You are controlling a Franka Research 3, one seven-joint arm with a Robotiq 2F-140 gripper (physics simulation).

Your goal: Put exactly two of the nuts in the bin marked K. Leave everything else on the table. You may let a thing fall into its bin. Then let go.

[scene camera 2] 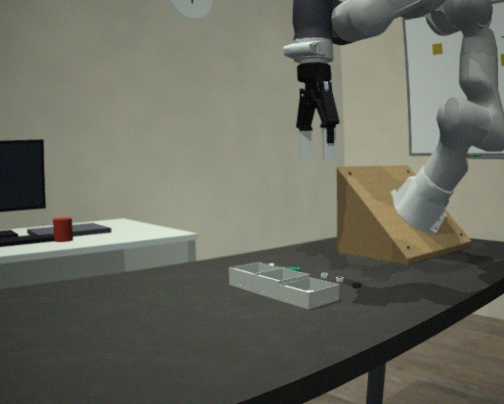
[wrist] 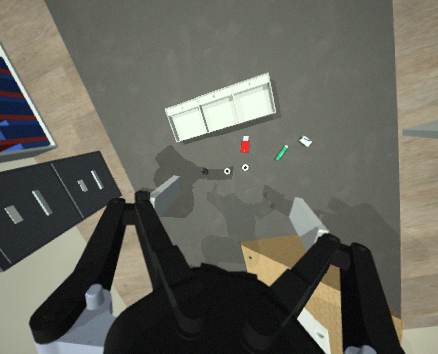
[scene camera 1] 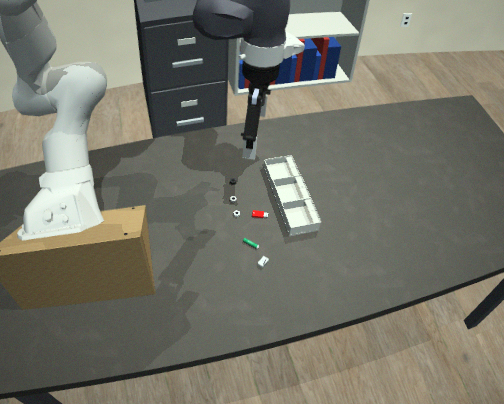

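A black nut [scene camera 1: 233, 181] [scene camera 2: 357, 285] [wrist: 204, 171] and two white-metal nuts, one [scene camera 1: 233, 199] [scene camera 2: 339, 279] [wrist: 227, 171] in the middle and one [scene camera 1: 236, 213] [scene camera 2: 324, 275] [wrist: 245, 167] at the end, lie in a loose row on the table. The white three-compartment tray [scene camera 1: 294, 232] [scene camera 2: 280, 291] [wrist: 174, 126] stands beside them; its compartments look empty and its letters are too small to read, so I cannot tell which bin is K. My gripper [scene camera 1: 249, 157] [scene camera 2: 317, 158] [wrist: 234, 196] is open and empty, high above the table.
A red USB stick [scene camera 1: 259, 214] [wrist: 245, 145] lies between nuts and tray. A green cylinder [scene camera 1: 251, 243] [scene camera 2: 293, 269] [wrist: 281, 153] and a small white block [scene camera 1: 263, 261] [wrist: 305, 141] lie farther along. The wooden base block [scene camera 1: 80, 275] [scene camera 2: 370, 225] [wrist: 270, 255] carries the arm.
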